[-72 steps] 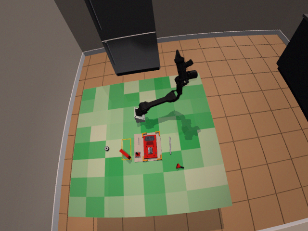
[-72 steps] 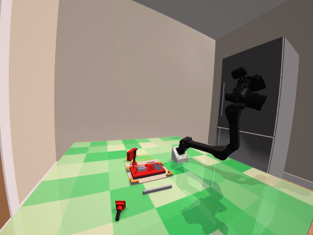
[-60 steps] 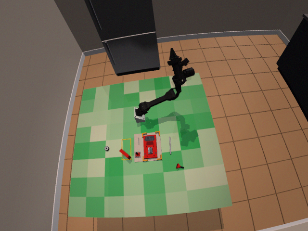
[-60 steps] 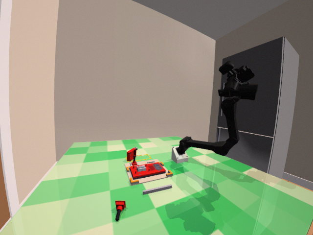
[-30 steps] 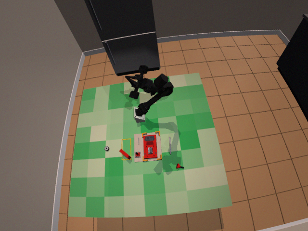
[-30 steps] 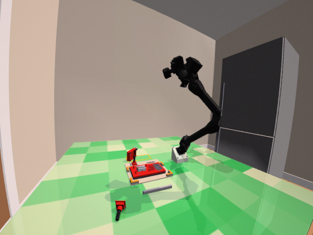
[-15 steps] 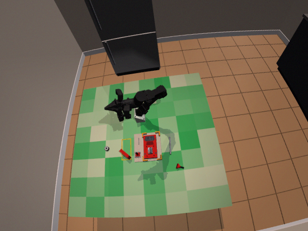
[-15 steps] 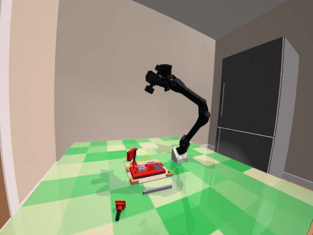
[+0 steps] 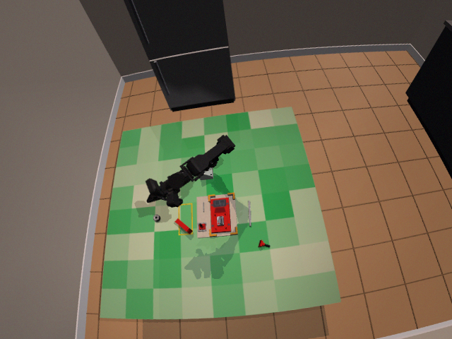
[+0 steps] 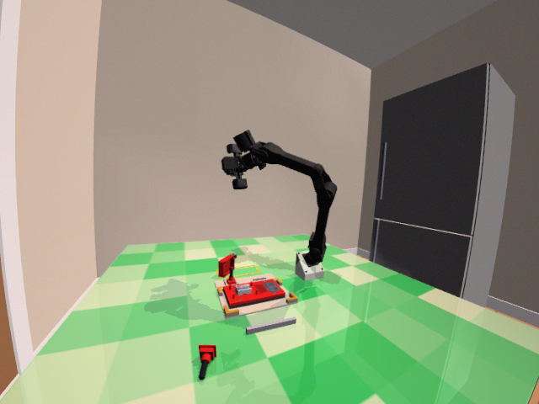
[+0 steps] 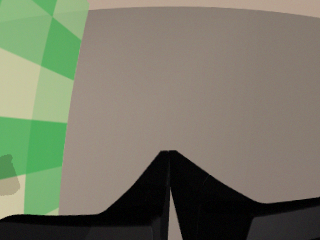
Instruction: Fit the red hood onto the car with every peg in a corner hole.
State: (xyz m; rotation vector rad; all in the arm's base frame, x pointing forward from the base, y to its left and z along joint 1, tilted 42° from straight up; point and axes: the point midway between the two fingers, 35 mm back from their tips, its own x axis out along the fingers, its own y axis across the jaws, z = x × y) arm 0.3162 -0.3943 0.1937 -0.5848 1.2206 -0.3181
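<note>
The red hood is 1 cm behind my gripper tip, 4 cm to the left of it and 41 cm below it. Round my gripper tip: small wheel 9 cm behind, 13 cm to the right, 44 cm below; then grey bar 3 cm behind, 42 cm to the left, 44 cm below; then grey engine block 1 cm behind, 25 cm to the left, 43 cm below.
</note>
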